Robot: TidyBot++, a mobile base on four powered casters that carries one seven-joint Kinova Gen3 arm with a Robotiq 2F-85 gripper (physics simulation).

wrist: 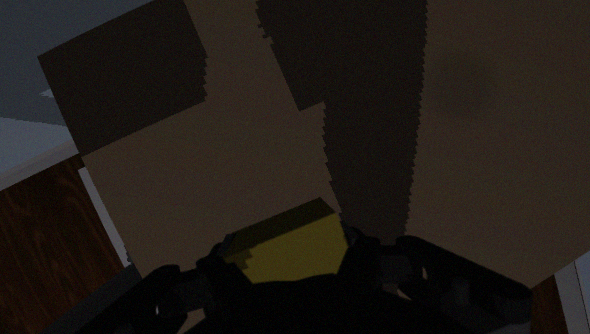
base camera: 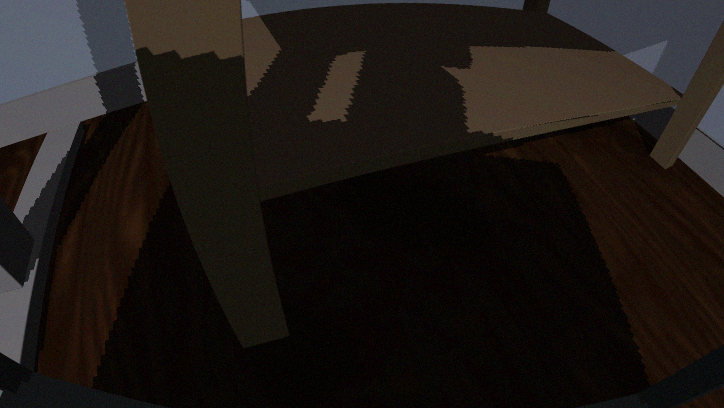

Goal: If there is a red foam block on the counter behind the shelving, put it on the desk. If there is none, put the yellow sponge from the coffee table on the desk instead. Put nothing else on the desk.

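Places are measured from the arm's base along level axes (x ahead, y down, z left), in millimetres.
Pixels of known places: gripper, fingertip midpoint: (wrist: 287,242).
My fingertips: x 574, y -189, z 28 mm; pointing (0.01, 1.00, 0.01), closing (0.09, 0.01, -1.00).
Behind a point stands the place of what it marks.
My gripper (wrist: 287,242) @(y -189, x 574, z 28 mm) is shut on the yellow sponge (wrist: 300,257) @(y -233, x 581, z 23 mm), with one finger at each of its short ends. The sponge is raised above a light wooden table top (wrist: 225,150) @(y -54, x 636, z 92 mm), which looks like the coffee table's; its edges and corners show in the wrist view. How high it hangs is hard to tell. The base camera does not show the gripper or the sponge. No red foam block shows in either view, and I cannot make out the desk or the counter behind the shelving.
In the base camera, a thick wooden leg (base camera: 212,177) @(y 186, x 257, z 69 mm) stands close at left centre, with a low wooden board (base camera: 547,83) @(y 246, x 557, z -276 mm) behind it and another leg (base camera: 691,101) @(y 238, x 622, z -672 mm) at right. A white frame (base camera: 48,167) stands at far left. Pale walls rise behind. Light is dim.
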